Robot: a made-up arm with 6 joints.
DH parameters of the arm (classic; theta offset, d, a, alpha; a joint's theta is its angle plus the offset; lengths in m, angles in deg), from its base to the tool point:
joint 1: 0 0.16 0 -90
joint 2: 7.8 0 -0.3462 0
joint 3: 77.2 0 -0.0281 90
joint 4: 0 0.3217 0 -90
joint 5: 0 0 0.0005 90
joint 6: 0 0.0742 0 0
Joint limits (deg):
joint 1: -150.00..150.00
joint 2: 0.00..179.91
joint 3: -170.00..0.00
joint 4: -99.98..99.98
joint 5: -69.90..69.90
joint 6: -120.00..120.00
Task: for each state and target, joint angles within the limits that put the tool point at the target. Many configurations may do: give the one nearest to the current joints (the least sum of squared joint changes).
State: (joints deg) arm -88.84 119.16 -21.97 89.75 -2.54 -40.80
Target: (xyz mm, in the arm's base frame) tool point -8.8 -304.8 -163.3
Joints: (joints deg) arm -91.10 160.18 -56.24 89.46 -2.64 -40.80
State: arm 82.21 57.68 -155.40 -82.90 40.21 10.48
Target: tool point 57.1 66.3 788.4
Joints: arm 88.36 59.51 -109.53 -73.82 50.35 10.48
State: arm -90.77 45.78 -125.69 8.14 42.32 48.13
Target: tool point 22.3 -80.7 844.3
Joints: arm -81.52 69.44 -131.95 13.30 36.12 48.13
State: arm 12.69 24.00 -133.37 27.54 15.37 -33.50
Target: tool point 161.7 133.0 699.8
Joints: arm 35.00 62.75 -91.29 28.98 26.39 -33.50
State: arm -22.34 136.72 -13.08 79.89 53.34 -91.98
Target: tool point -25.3 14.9 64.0
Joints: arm 10.04 165.87 0.00 41.71 22.35 -91.98
